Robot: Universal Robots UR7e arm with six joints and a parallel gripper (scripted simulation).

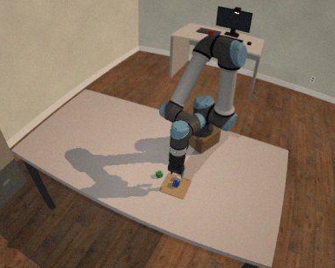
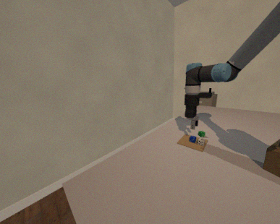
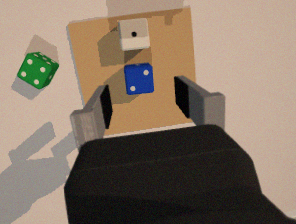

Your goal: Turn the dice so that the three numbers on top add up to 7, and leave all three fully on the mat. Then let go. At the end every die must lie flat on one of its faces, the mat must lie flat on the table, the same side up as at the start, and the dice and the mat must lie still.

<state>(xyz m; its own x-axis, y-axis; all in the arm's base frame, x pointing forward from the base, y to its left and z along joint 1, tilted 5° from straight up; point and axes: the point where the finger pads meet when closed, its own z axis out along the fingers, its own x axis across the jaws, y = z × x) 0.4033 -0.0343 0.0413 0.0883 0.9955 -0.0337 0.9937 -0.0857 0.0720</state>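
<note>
Right now the green die is 110 mm to the right of my hand, 100 mm below it and 30 mm behind it. From my hand the other things lie so: white die (90 mm below, 50 mm behind); then blue die (90 mm below); then tan mat (110 mm below).
</note>
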